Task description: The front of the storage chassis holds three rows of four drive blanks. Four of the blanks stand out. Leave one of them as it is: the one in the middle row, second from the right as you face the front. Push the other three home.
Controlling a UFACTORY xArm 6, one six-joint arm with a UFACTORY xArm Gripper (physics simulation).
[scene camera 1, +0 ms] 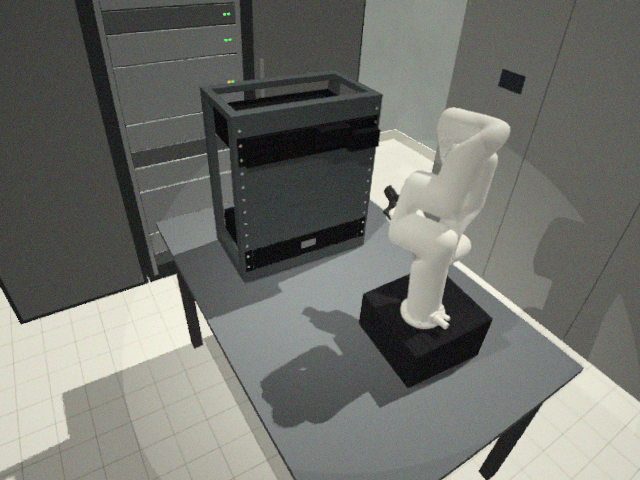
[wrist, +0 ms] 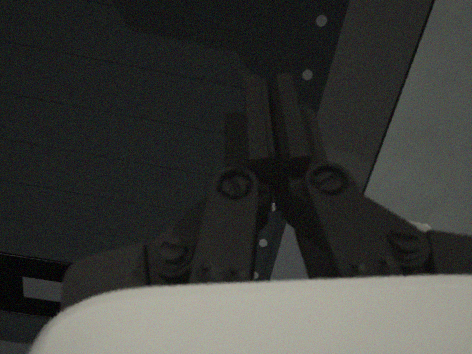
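Note:
The storage chassis [scene camera 1: 279,147] is the black band across the upper front of the dark rack frame. Near its right end a dark blank [scene camera 1: 366,137] stands out, and another raised shape [scene camera 1: 330,134] shows faintly to its left. The single blanks and their rows are too dark to tell apart. My gripper [scene camera 1: 390,194] [wrist: 265,107] is shut and empty. In the scene view it is to the right of the rack frame and lower than the chassis. In the wrist view its fingertips show against the dark rack front near the right post; any gap to it is unclear.
The rack frame [scene camera 1: 289,112] stands on the grey table [scene camera 1: 320,289]. Plain grey panels [scene camera 1: 305,196] fill its front below the chassis. A black panel with a light label [scene camera 1: 308,242] [wrist: 42,288] is at the bottom. The arm's black base block [scene camera 1: 387,330] is in front.

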